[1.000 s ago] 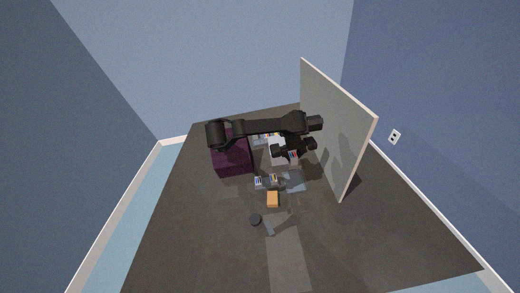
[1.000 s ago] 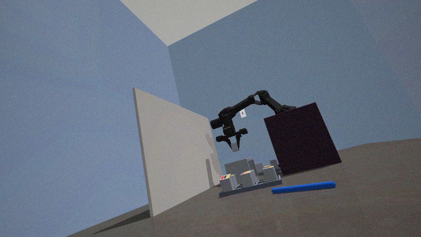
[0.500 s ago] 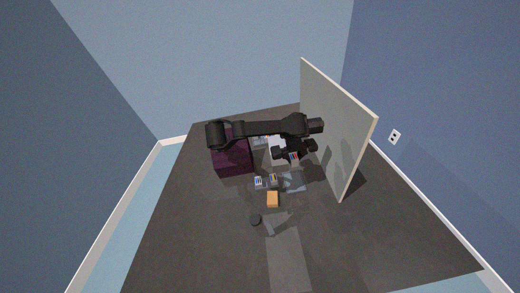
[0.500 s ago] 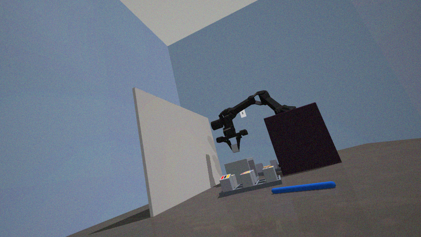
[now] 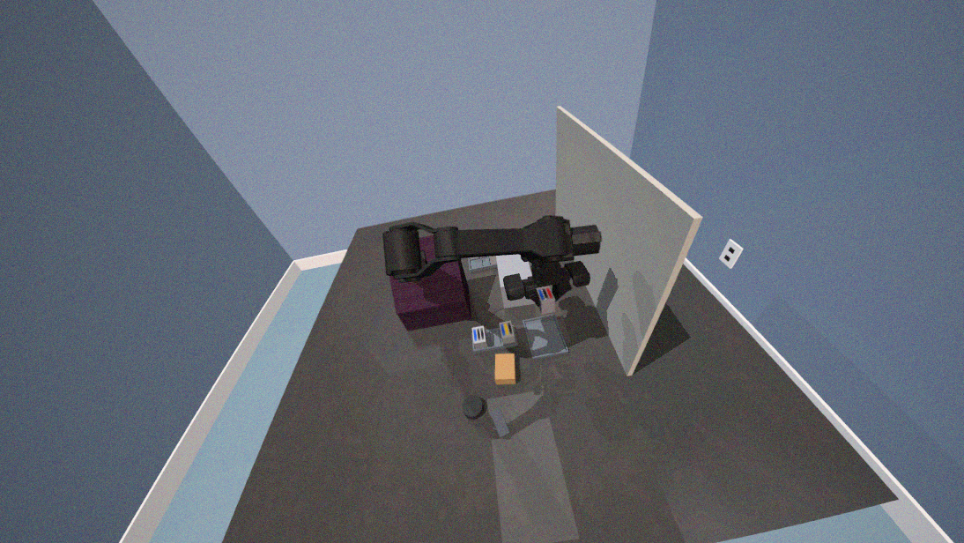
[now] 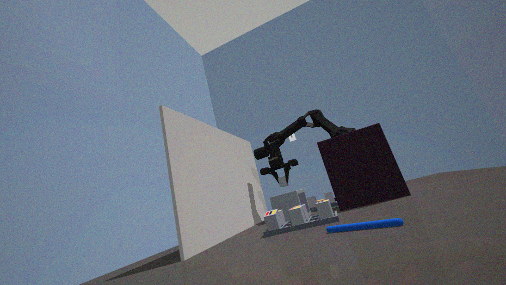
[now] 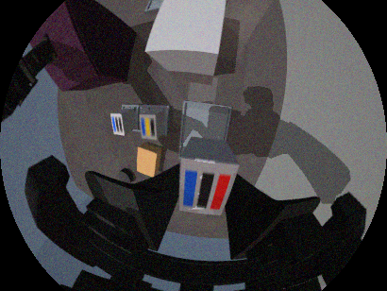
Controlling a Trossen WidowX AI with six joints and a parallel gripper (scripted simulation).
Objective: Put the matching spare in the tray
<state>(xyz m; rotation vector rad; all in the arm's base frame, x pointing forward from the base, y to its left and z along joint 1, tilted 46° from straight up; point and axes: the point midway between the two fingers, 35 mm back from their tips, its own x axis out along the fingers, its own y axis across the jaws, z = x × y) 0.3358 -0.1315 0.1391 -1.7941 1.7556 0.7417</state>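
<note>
My gripper tip is 14 cm above the grey tray. Round my gripper tip: orange block (13 cm below, 13 cm behind, 8 cm to the right); mounted unit (22 cm to the left, 9 cm below, 5 cm behind); grey spare block (2 cm above).
</note>
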